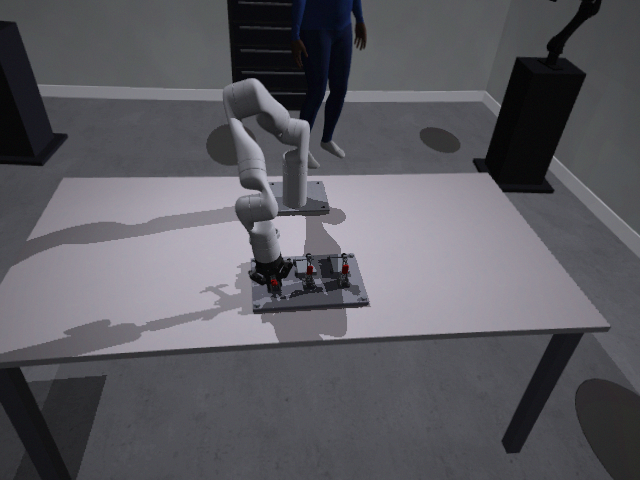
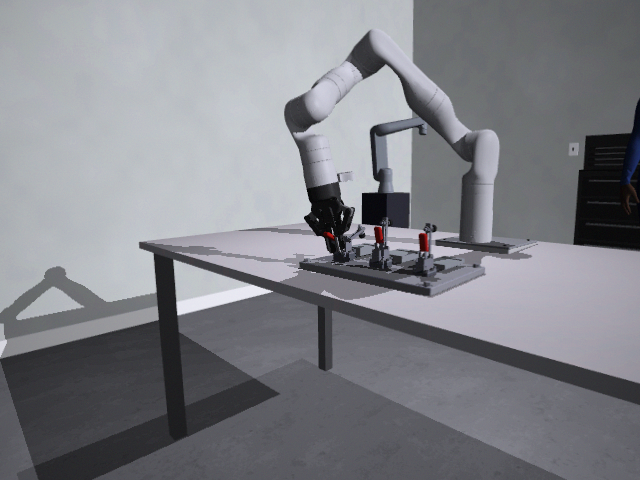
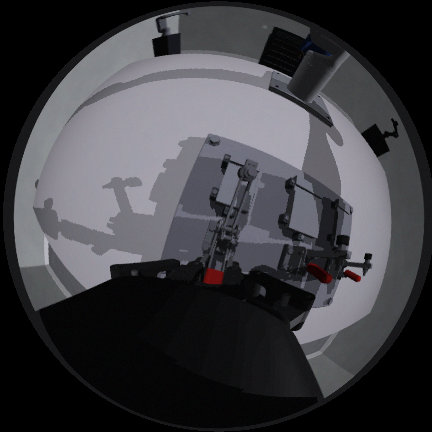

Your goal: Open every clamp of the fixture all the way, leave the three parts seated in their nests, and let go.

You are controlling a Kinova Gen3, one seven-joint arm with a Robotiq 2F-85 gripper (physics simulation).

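Places are measured from the arm's base along level axes (x ahead, y left, z up), in metres.
Pixels of known places: gripper, fingertip midpoint: (image 1: 275, 288) (image 2: 337, 252) (image 3: 217, 263); arm's base at its link origin: (image 1: 294, 201) (image 2: 474, 240) (image 3: 299, 93).
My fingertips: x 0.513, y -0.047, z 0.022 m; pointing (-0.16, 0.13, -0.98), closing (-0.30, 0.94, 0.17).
Note:
For each thing: its top centre in the pictures, then the offset to it from my fingertips. Level surfaces: height alone.
- fixture plate at its top centre: (image 3: 294, 237) (image 2: 388, 264) (image 1: 307, 278) dx -0.071, dy +0.097, dz -0.023 m
- left clamp's red handle at its top centre: (image 3: 218, 274) (image 2: 335, 230) (image 1: 273, 275) dx +0.001, dy -0.005, dz +0.051 m
- middle handle at its top centre: (image 3: 329, 277) (image 2: 378, 226) (image 1: 310, 265) dx -0.030, dy +0.102, dz +0.067 m
- right handle at its top centre: (image 3: 359, 278) (image 2: 422, 233) (image 1: 346, 265) dx -0.044, dy +0.211, dz +0.062 m
- left part at its top centre: (image 3: 240, 178) (image 2: 363, 245) dx -0.100, dy -0.017, dz +0.003 m
- middle part at its top centre: (image 3: 308, 206) (image 2: 400, 252) (image 1: 305, 264) dx -0.118, dy +0.092, dz -0.002 m
- right part at its top centre: (image 3: 343, 224) (image 2: 444, 260) (image 1: 339, 262) dx -0.136, dy +0.200, dz -0.007 m
- table at its surface level: dz -0.038 m
The fixture plate (image 1: 330, 300) (image 2: 392, 279) (image 3: 192, 202) carries three red-handled toggle clamps. My gripper (image 1: 274, 287) (image 2: 331, 243) is shut on the left clamp's red handle (image 1: 273, 282) (image 2: 328, 235) (image 3: 213, 276). That handle is tilted, and its clamp arm (image 2: 356, 233) (image 3: 240, 196) slants partway up above its part. The middle handle (image 1: 309, 269) (image 2: 378, 235) (image 3: 319, 273) and right handle (image 1: 345, 269) (image 2: 423, 241) (image 3: 352, 275) stand upright, with their arms raised. The left part (image 3: 228, 190), middle part (image 1: 306, 267) (image 3: 303, 215) and right part (image 1: 336, 264) sit in their nests. The fingertips are partly hidden.
The fixture lies on the table (image 1: 439, 258) (image 2: 516, 310) (image 3: 150, 115), near its front edge. The arm's base plate (image 1: 317, 198) (image 2: 506, 245) stands behind it. The middle clamp rises close beside the gripper. A person (image 1: 328, 56) stands behind the table.

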